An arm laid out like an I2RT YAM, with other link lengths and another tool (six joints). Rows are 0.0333 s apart.
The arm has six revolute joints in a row. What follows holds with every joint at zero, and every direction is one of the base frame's.
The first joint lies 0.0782 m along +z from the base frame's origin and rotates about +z.
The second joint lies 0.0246 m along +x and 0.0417 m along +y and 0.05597 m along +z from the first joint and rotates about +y.
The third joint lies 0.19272 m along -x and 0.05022 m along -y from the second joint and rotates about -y.
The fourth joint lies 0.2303 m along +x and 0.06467 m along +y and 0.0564 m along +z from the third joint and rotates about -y.
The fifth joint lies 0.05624 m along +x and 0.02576 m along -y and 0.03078 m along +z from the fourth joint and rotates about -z.
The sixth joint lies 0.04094 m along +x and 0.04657 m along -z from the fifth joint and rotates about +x.
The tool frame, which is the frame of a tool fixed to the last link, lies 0.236 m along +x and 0.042 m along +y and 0.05 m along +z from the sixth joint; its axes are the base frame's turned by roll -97.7, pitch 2.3 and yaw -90 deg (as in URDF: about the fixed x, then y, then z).
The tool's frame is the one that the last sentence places.
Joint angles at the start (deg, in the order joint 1, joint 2, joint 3, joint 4, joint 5, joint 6): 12.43 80.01 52.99 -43.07 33.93 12.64
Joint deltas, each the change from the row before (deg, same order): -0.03 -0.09 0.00 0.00 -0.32 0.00; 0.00 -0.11 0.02 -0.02 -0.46 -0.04; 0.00 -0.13 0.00 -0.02 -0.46 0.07; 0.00 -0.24 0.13 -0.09 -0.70 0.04; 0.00 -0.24 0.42 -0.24 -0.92 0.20; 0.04 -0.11 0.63 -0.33 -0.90 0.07; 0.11 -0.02 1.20 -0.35 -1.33 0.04; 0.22 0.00 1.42 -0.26 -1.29 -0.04; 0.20 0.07 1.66 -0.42 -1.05 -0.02; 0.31 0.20 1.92 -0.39 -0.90 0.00
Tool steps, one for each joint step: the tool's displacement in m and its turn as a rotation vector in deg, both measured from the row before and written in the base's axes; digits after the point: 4 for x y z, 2 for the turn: 0.0001 0.0012 -0.0001 0.31 -0.02 0.08; 0.0002 0.0021 -0.0003 0.43 0.00 0.19; 0.0002 0.0020 -0.0002 0.47 -0.05 0.10; 0.0007 0.0033 0.0007 0.72 -0.15 0.21; 0.0016 0.0043 0.0020 1.01 -0.31 0.17; 0.0020 0.0047 0.0024 0.94 -0.25 0.31; 0.0046 0.0078 0.0049 1.41 -0.60 0.57; 0.0059 0.0088 0.0069 1.40 -0.86 0.75; 0.0061 0.0077 0.0083 1.19 -0.92 0.64; 0.0070 0.0081 0.0099 1.10 -1.11 0.69
